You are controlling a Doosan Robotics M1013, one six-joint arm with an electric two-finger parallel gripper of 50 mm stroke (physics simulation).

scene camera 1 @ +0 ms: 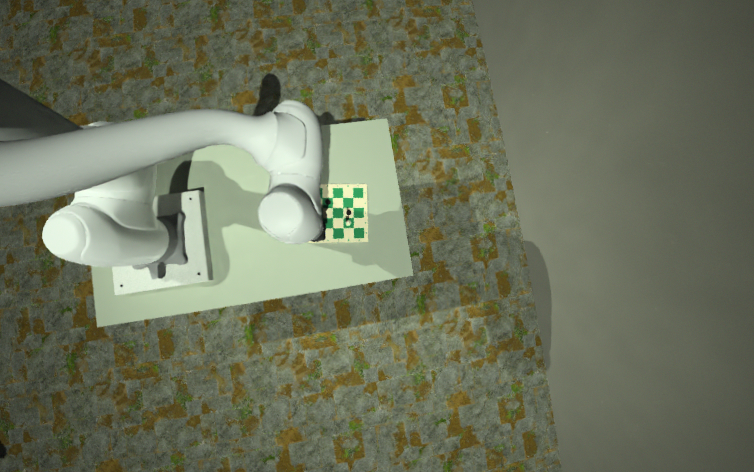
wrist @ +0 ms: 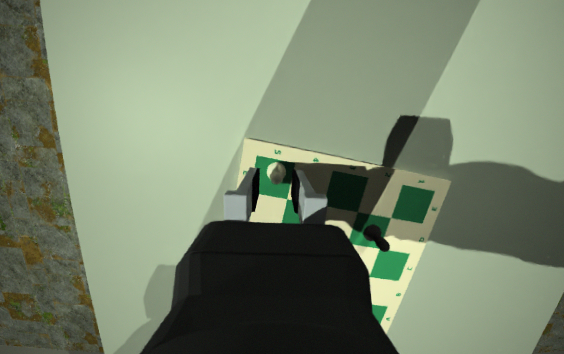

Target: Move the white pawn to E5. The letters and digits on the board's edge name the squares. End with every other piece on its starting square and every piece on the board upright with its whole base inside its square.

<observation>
I see my gripper (wrist: 275,181) and a chessboard (scene camera 1: 343,197).
The chessboard shows as well in the wrist view (wrist: 404,205).
</observation>
